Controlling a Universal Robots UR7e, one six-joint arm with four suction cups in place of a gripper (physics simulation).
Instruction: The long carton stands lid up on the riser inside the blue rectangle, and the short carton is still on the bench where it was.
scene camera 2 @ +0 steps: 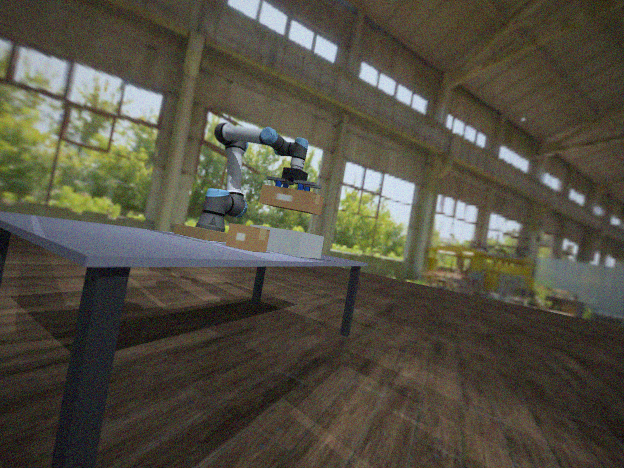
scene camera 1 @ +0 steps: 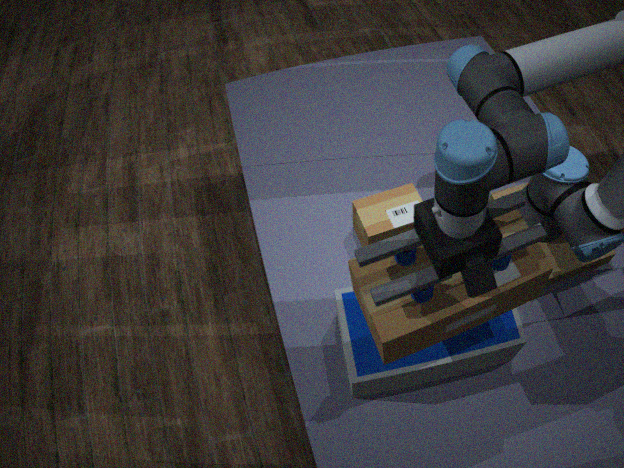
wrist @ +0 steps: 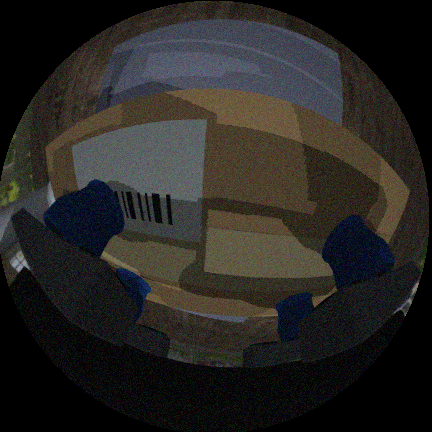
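Where they show: hand at its tool point: (wrist: 221, 260); arm's base at its link origin: (scene camera 2: 210, 229) (scene camera 1: 538, 215).
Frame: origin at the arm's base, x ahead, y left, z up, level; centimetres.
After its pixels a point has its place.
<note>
My suction gripper (scene camera 1: 459, 274) @(x 39.4, y 10.6, z 27.4 cm) (scene camera 2: 292, 185) @(x 39.4, y 10.6, z 27.4 cm) (wrist: 217, 270) @(x 39.4, y 10.6, z 27.4 cm) has its blue cups on the lid of the long carton (scene camera 1: 398, 324) @(x 52.5, y 15.7, z 28.2 cm) (scene camera 2: 302, 201) @(x 49.5, y 2.8, z 22.1 cm) (wrist: 260, 160) @(x 41.0, y 16.7, z 28.9 cm) and holds it in the air, lid up, barcode label on top. The carton hangs over the grey riser (scene camera 1: 433, 375) @(x 44.2, y 20.1, z -0.5 cm) (scene camera 2: 297, 243) @(x 53.0, y -3.4, z 1.0 cm), with a gap between them in scene camera 2. In scene camera 1 it looks turned relative to the riser and covers much of the blue rectangle (scene camera 1: 362, 352) @(x 55.7, y 10.6, z 6.8 cm). The short carton (scene camera 1: 378, 209) @(x 36.9, y -17.5, z 5.1 cm) (scene camera 2: 246, 237) @(x 36.7, y -21.7, z 0.1 cm) stands on the bench (scene camera 1: 302, 120) @(x 36.6, y -60.6, z -5.2 cm) (scene camera 2: 151, 246) @(x 37.6, y -66.8, z -5.2 cm) (wrist: 225, 65) @(x 38.5, y 44.7, z -5.2 cm) beside the riser, label up.
The arm's wooden base board (scene camera 1: 584, 266) @(x -2.9, y 17.2, z -1.3 cm) (scene camera 2: 191, 231) @(x -3.7, y -9.4, z -2.3 cm) lies on the bench beside the riser and short carton. In scene camera 1 the arm (scene camera 1: 514, 125) @(x 32.7, y 9.0, z 54.8 cm) reaches in from the right and hides part of both cartons. The bench's edge runs along the left there.
</note>
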